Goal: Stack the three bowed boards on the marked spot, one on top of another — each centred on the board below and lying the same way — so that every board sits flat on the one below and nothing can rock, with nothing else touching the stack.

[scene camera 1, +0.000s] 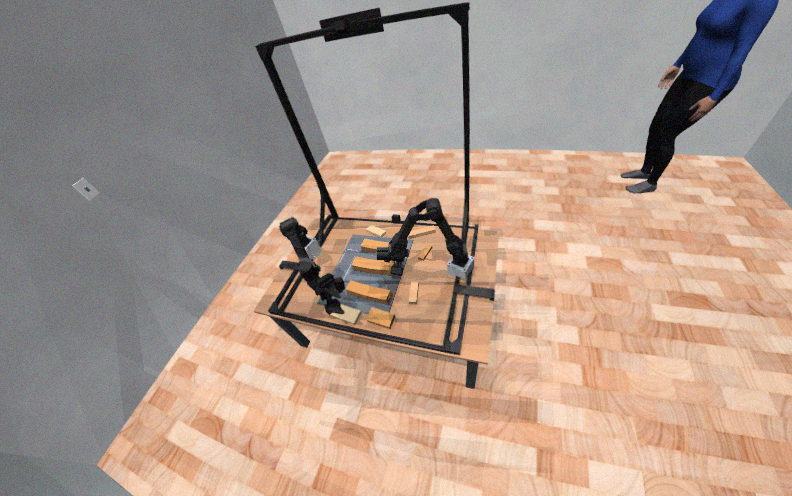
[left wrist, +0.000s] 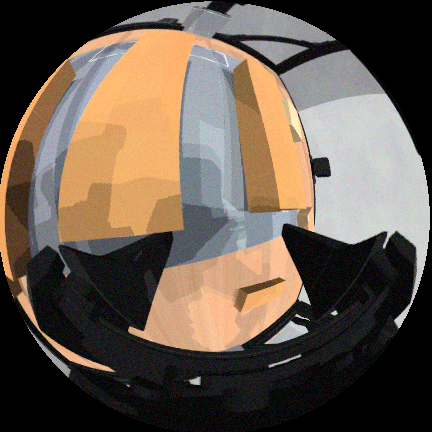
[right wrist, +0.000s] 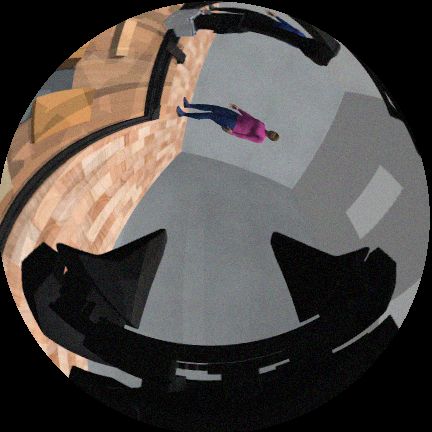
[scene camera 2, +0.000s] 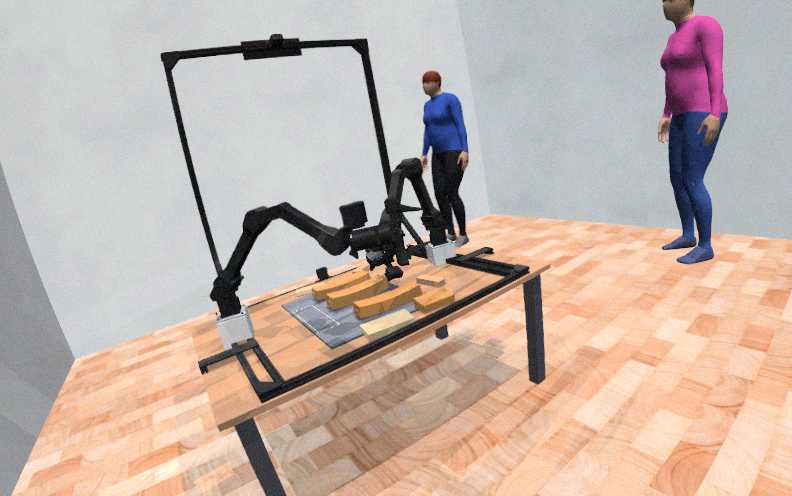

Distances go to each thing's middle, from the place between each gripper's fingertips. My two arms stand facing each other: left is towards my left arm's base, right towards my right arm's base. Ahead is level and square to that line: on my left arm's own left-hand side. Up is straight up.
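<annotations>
The grey mat (scene camera 2: 335, 327) has my left hand 40 mm above it, 80 mm short of it and 170 mm to the left of it. Going by its middle, the mat is nearer to my left hand than to my right hand.
Measured from that grey mat, my right hand is 110 mm to the left, 370 mm past it and 310 mm above it.
</annotations>
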